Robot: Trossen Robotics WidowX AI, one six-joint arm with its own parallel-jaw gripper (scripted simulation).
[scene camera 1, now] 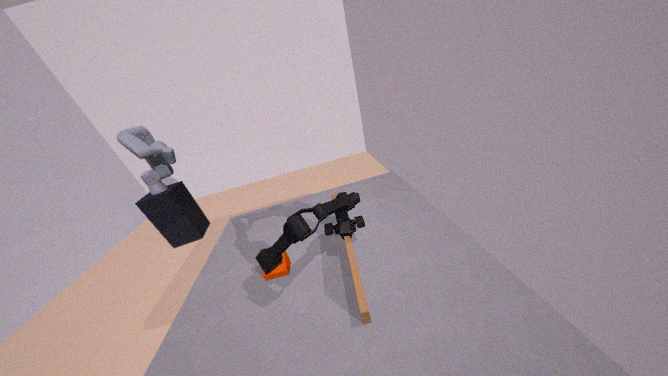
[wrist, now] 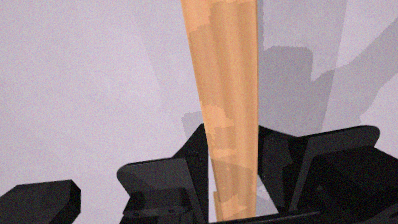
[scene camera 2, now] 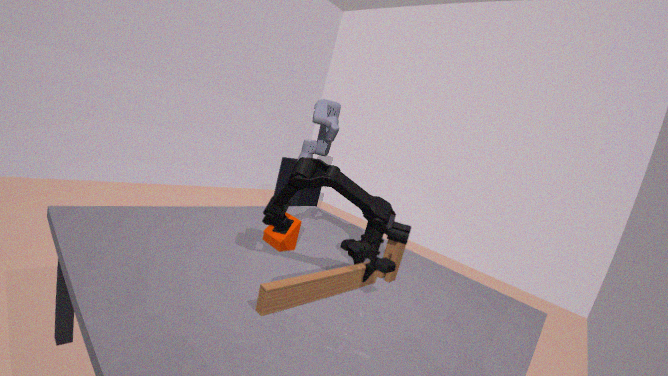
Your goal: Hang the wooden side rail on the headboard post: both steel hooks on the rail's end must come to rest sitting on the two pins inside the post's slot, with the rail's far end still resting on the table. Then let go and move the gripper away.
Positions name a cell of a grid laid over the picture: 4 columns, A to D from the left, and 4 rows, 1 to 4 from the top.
Scene:
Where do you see a wooden side rail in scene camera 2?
B4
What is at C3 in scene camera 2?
My gripper.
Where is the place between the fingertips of my gripper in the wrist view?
At C3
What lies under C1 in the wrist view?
A wooden side rail.

